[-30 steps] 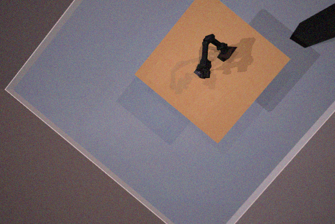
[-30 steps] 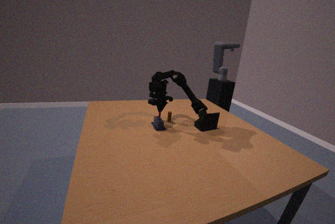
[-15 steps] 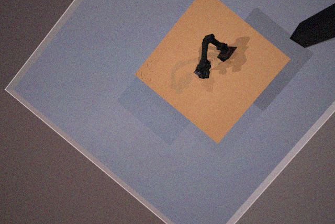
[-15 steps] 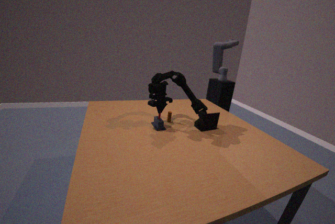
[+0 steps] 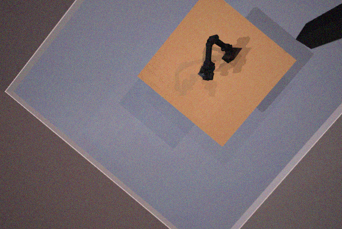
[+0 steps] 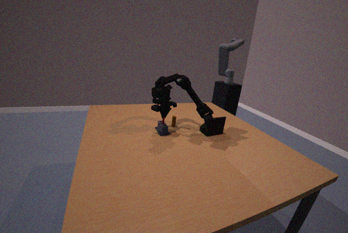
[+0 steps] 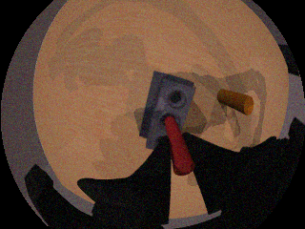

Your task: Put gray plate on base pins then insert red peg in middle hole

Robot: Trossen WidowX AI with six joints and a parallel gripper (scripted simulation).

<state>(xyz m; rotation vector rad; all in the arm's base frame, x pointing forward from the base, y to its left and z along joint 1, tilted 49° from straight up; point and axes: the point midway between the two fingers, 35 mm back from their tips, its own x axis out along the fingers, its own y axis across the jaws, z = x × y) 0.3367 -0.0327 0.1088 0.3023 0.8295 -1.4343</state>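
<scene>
Now: the red peg right at my gripper tip. The rest, counted from my gripper tip: gray plate: 5 cm below; base: 9 cm below.
</scene>
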